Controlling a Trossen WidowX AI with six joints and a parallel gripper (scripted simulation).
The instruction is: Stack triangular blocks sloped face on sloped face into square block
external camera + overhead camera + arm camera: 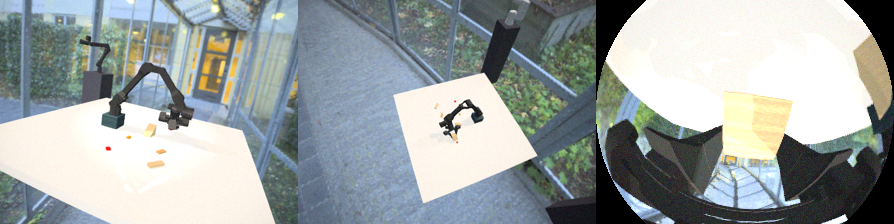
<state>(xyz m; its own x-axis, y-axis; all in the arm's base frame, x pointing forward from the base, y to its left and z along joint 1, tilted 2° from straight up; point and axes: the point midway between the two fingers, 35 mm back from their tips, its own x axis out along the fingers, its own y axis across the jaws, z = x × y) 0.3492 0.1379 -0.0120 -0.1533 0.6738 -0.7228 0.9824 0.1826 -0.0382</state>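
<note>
My gripper tip is now 5 cm to the right of the red cube, 5 cm above it and 2 cm past it. Round my gripper tip: flat tan slab (46 cm to the right, 5 cm below, 5 cm ahead); triangular block (1 cm above); orange chip (27 cm to the right, 18 cm behind, 5 cm below).
</note>
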